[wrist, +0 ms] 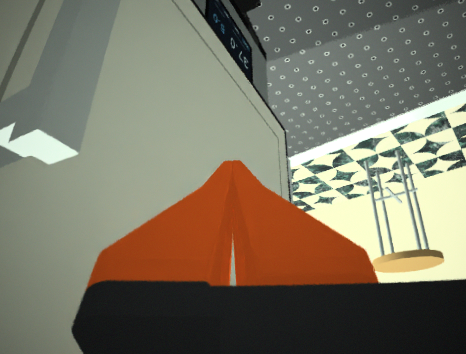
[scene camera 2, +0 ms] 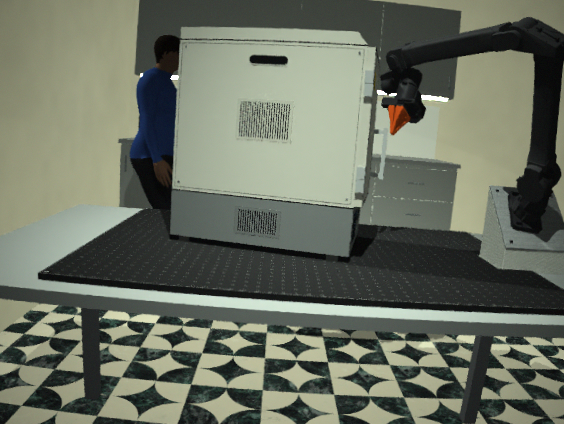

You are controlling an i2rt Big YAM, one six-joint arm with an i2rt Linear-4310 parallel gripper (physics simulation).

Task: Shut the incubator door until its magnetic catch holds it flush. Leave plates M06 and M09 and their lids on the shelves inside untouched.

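Frame: origin at the arm's base, x right, y ahead, z up, level; centimetres.
Seen in the pictures: gripper, fingertip midpoint: [wrist: 232,175] [scene camera 2: 391,134]; arm's base at its link origin: [scene camera 2: 523,213].
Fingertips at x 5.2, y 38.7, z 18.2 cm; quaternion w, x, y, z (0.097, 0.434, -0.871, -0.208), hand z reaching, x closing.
Note:
Offsets run from my fingertips to a thing's top centre. "spot": to the spot under its first point. Level surfaces: height alone.
The incubator {dx -2.5, dy +30.6, dz +23.2 cm} [scene camera 2: 270,165] stands side-on in the scene view. Its door {spot: dx -1.1, dy +5.5, dz -5.3 cm} [wrist: 165,125] fills much of the wrist view as a pale panel. The door looks close against the body, but whether it is fully flush cannot be told. The door handle {spot: dx +5.7, dy +0.9, dz -6.2 cm} [scene camera 2: 383,155] [wrist: 75,75] is a light vertical bar on the right side in the scene view and lies at upper left in the wrist view. My gripper [scene camera 2: 393,133] [wrist: 232,175] is shut and empty, pointing down in front of the door near the handle's upper end, apparently apart from it. Plates M06 and M09 and their lids are hidden.
A display panel {spot: dx -11.5, dy +9.1, dz -24.1 cm} [wrist: 231,40] sits below the door. The incubator stands on a black perforated board {dz -31.8 cm} [scene camera 2: 210,270] on a table {dz -33.1 cm} [scene camera 2: 45,240]. The arm's base block [scene camera 2: 525,257] is at right. A person [scene camera 2: 152,110] stands behind the incubator; a stool [wrist: 409,261] shows in the wrist view.

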